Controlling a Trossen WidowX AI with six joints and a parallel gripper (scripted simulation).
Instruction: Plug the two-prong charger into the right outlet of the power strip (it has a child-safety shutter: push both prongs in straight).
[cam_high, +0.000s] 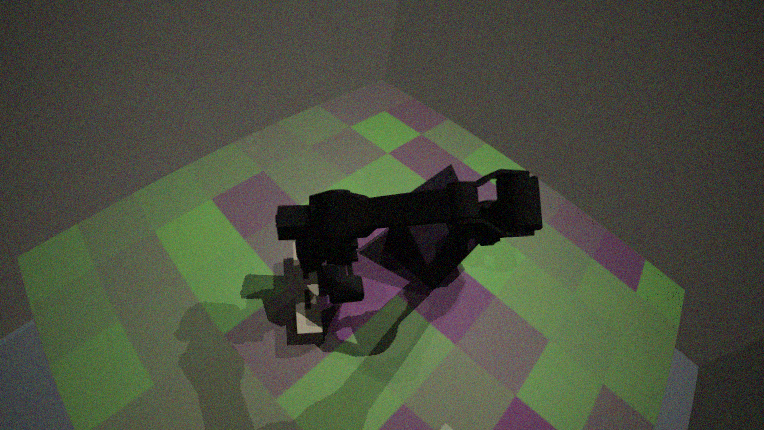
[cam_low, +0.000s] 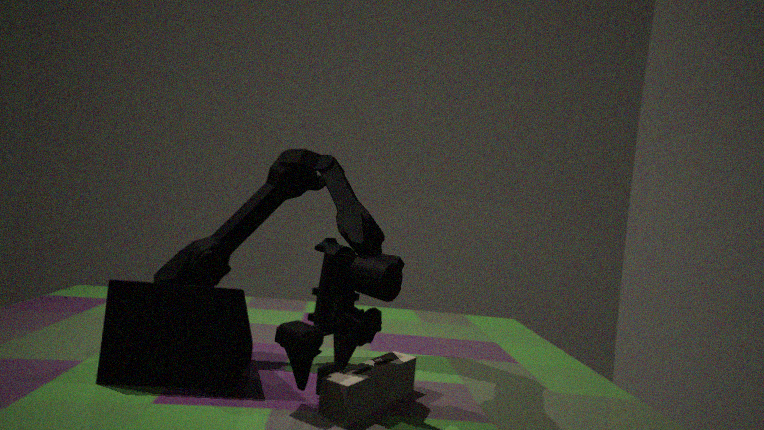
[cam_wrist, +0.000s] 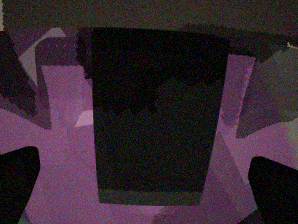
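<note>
Now: gripper tip 3 cm short of the dark charger, 3 cm to the left of it and 1 cm below it.
</note>
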